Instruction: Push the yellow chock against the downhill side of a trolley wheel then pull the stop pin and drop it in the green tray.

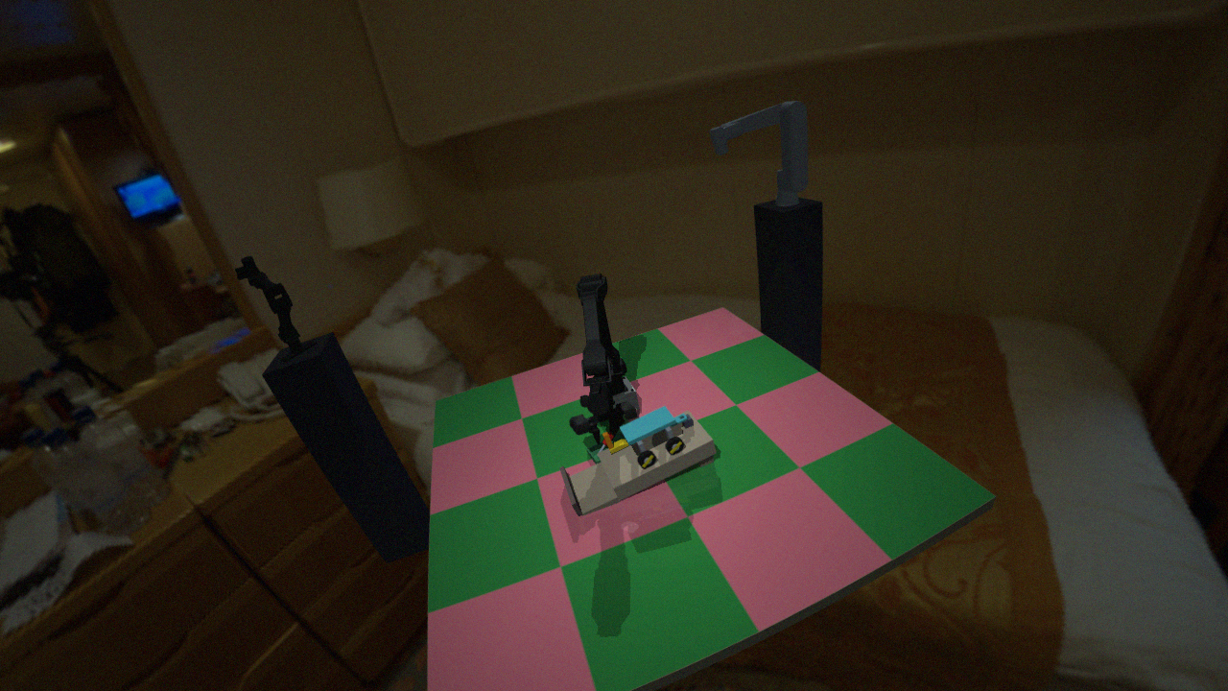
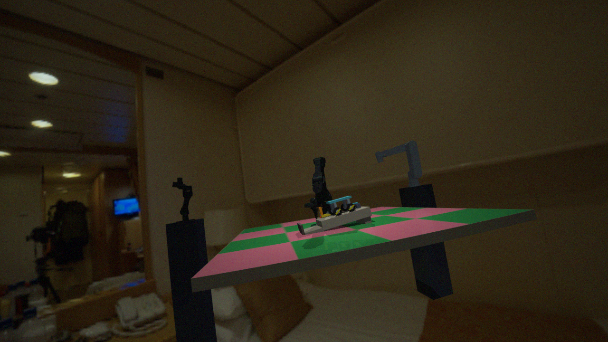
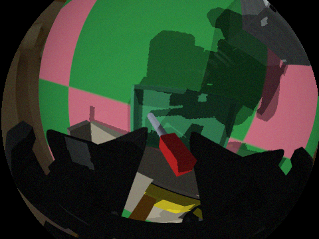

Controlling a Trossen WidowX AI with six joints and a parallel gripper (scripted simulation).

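My gripper tip is 1 cm to the right of the green tray and 5 cm above it. Round my gripper tip: red-headed stop pin (1 cm ahead); ramp (13 cm ahead, 11 cm to the left); yellow chock (7 cm ahead, 2 cm to the left, 4 cm above).
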